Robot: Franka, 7 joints.
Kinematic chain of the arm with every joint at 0, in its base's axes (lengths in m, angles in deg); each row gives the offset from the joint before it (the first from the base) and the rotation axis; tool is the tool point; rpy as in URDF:
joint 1: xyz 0 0 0.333 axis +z
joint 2: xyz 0 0 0 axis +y
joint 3: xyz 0 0 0.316 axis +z
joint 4: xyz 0.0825 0 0 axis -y
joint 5: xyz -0.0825 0 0.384 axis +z
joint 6: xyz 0 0 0 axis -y
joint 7: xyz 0.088 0 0 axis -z
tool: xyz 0 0 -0.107 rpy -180 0 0
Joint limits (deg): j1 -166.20..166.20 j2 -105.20..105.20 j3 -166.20..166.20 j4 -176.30..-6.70 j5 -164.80..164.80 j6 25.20..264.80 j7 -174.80..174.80
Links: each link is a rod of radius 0.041 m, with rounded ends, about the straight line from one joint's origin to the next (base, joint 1, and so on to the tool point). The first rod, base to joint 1, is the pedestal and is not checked.
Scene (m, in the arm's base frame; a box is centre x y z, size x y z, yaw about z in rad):
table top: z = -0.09
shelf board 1: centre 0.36 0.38 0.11 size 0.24 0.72 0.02 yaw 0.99
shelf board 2: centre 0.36 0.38 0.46 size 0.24 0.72 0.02 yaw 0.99
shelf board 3: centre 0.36 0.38 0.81 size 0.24 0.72 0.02 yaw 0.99
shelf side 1: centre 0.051 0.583 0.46 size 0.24 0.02 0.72 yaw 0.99
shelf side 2: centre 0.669 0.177 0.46 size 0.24 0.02 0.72 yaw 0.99
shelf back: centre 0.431 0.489 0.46 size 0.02 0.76 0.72 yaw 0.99
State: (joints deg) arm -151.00 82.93 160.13 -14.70 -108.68 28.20 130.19
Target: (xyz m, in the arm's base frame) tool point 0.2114 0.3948 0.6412
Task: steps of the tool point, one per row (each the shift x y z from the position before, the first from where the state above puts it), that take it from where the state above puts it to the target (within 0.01 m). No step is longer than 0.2 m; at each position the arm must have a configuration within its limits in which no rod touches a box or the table.
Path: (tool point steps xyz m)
1: 0.0986 -0.0433 0.1600
2: 0.1435 0.0023 0.1245
3: 0.1609 0.0472 0.0722
4: 0.1493 0.0823 0.0154
5: 0.1257 0.1091 0.0119
6: 0.0718 0.1403 -0.0118
7: 0.0124 0.1456 -0.0336
8: -0.0412 0.1267 -0.0513
9: -0.0791 0.0889 -0.0643
10: 0.0237 0.0447 0.0091
11: 0.0285 0.0441 0.0002
12: 0.0335 0.0418 -0.0093

